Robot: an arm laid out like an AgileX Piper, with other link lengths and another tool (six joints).
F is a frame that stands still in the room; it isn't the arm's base.
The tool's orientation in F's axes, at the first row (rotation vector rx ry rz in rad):
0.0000 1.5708 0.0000
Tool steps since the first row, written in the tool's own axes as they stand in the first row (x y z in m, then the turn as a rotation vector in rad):
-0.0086 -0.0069 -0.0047 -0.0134 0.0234 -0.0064
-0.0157 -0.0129 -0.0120 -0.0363 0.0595 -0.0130
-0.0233 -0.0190 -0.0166 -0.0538 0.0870 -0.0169
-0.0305 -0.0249 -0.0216 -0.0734 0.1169 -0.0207
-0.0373 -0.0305 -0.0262 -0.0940 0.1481 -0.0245
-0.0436 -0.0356 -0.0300 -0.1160 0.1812 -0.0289
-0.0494 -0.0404 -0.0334 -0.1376 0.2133 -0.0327
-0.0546 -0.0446 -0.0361 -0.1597 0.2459 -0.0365
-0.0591 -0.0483 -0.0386 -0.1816 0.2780 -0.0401
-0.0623 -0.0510 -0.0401 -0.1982 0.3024 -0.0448
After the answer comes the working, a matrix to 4 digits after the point.
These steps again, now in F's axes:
-0.0047 -0.0069 0.0086 -0.0064 0.0234 0.0134
-0.0120 -0.0129 0.0157 -0.0130 0.0595 0.0363
-0.0166 -0.0190 0.0233 -0.0169 0.0870 0.0538
-0.0216 -0.0249 0.0305 -0.0207 0.1169 0.0734
-0.0262 -0.0305 0.0373 -0.0245 0.1481 0.0940
-0.0300 -0.0356 0.0436 -0.0289 0.1812 0.1160
-0.0334 -0.0404 0.0494 -0.0327 0.2133 0.1376
-0.0361 -0.0446 0.0546 -0.0365 0.2459 0.1597
-0.0386 -0.0483 0.0591 -0.0401 0.2780 0.1816
-0.0401 -0.0510 0.0623 -0.0448 0.3024 0.1982

The tool's axes in the first row as the columns of a matrix, in F's axes (rounded; the answer above uses it unrounded):
0.0000 0.0000 1.0000
0.0000 1.0000 0.0000
-1.0000 0.0000 0.0000

